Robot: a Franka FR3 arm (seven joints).
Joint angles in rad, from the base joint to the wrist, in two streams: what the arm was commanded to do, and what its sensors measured. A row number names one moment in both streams.
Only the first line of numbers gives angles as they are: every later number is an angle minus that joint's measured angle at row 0.
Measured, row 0:
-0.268 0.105 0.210 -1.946 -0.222 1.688 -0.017
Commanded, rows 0 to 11:
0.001 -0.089 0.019 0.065 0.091 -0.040 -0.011
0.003 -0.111 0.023 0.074 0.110 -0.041 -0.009
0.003 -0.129 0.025 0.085 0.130 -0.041 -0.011
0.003 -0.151 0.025 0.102 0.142 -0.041 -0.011
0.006 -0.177 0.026 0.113 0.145 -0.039 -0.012
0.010 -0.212 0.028 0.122 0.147 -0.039 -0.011
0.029 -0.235 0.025 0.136 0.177 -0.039 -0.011
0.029 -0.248 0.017 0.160 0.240 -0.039 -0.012
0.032 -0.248 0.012 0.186 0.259 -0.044 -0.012
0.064 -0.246 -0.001 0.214 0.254 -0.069 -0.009
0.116 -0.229 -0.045 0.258 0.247 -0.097 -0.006
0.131 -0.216 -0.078 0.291 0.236 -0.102 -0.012
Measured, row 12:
0.066 -0.253 -0.003 0.204 0.232 -0.055 -0.003
